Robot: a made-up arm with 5 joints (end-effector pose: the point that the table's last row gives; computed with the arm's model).
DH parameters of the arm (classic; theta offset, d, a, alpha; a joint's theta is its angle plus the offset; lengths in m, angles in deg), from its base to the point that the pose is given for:
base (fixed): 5.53 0 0.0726 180
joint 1: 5.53 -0.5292 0.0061 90
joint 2: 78.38 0 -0.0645 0
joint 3: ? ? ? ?
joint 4: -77.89 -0.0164 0.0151 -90
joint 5: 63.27 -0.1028 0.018 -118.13
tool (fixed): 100.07 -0.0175 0 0
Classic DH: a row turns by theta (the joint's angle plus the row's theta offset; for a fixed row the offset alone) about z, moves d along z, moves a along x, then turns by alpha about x.
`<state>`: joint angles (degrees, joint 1 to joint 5).
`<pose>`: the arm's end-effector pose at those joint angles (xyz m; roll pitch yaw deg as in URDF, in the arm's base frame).
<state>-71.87 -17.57 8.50 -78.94 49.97</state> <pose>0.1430 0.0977 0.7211 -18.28 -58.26 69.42</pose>
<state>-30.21 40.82 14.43 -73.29 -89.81</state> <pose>0.2593 0.1222 0.5124 106.86 -37.93 55.52</pose>
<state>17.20 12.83 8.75 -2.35 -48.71</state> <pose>0.2606 -0.0576 0.5091 86.82 13.68 13.31</pose>
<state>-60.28 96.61 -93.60 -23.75 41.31</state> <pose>0.2449 0.2334 0.5628 -12.38 8.86 63.32</pose>
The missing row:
joint 3: 89.52 0 -0.1159 0
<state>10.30 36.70 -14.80 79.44 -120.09</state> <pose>0.1889 -0.0070 0.4776 169.51 71.19 9.22</pose>
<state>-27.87 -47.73 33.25 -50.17 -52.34</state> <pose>0.1867 0.0623 0.6841 29.49 -55.13 86.65</pose>
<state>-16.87 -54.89 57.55 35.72 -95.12</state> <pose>0.1868 0.0482 0.4978 132.52 13.34 34.96</pose>
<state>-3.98 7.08 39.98 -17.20 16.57</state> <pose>0.2354 -0.0131 0.4510 29.90 53.31 29.14</pose>
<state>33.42 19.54 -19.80 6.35 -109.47</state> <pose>0.2603 -0.1084 0.5915 137.09 -21.18 -21.34</pose>
